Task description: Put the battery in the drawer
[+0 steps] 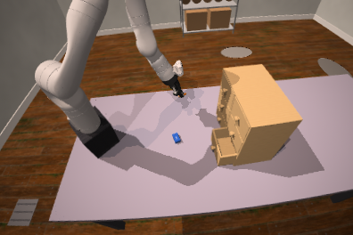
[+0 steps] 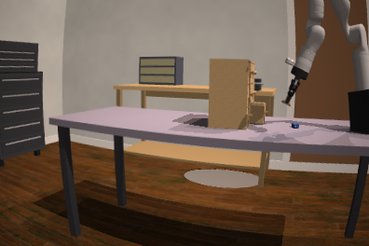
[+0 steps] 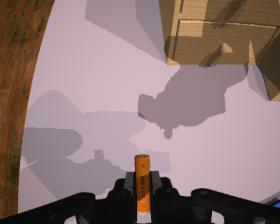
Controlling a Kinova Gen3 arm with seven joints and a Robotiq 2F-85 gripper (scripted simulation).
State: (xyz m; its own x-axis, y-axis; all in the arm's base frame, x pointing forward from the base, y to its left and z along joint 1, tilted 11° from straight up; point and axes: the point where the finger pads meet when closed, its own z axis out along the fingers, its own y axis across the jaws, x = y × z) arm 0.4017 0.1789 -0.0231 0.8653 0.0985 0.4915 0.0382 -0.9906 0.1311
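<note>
Right now my hand is 1 cm short of the AAA battery and 1 cm above it. From my hand the other things lie so: small blue object 16 cm to the right, 14 cm below, 5 cm behind.
</note>
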